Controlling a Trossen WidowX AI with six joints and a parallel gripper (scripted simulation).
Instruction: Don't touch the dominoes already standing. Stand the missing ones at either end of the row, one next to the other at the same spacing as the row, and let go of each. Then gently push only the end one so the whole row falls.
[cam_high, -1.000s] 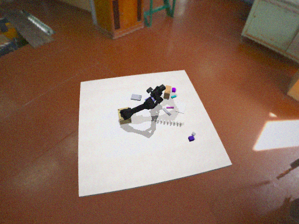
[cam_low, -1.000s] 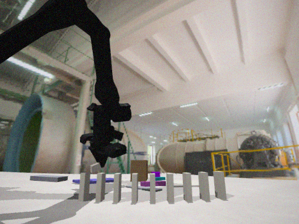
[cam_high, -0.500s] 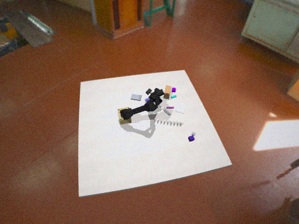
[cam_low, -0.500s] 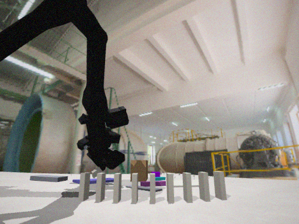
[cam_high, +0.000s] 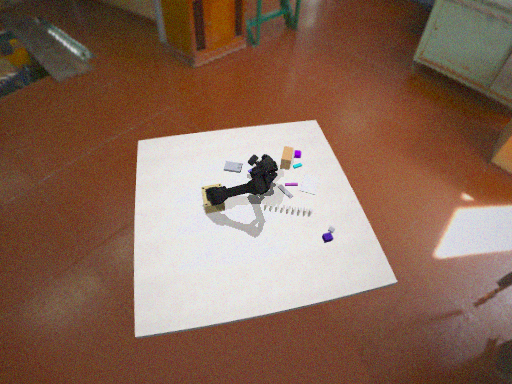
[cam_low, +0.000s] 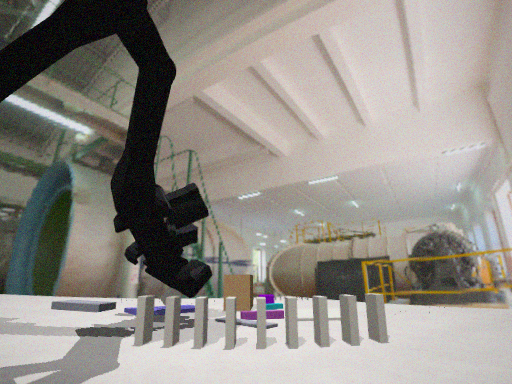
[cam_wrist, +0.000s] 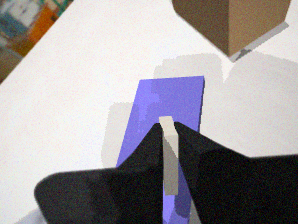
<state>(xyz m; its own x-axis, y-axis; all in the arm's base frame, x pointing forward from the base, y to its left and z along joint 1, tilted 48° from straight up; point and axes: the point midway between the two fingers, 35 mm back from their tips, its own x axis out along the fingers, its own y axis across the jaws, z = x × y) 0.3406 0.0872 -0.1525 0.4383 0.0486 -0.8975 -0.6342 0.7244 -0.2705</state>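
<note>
Now: the purple tile 20 mm behind my gripper tip, 20 mm to the left of it and 50 mm below it. The rest, counted from my gripper tip: grey tile: 190 mm behind, 70 mm to the left, 40 mm below; magenta bar: 130 mm ahead, 140 mm to the right, 40 mm below; tan block: 160 mm ahead, 50 mm to the left, 10 mm below.
</note>
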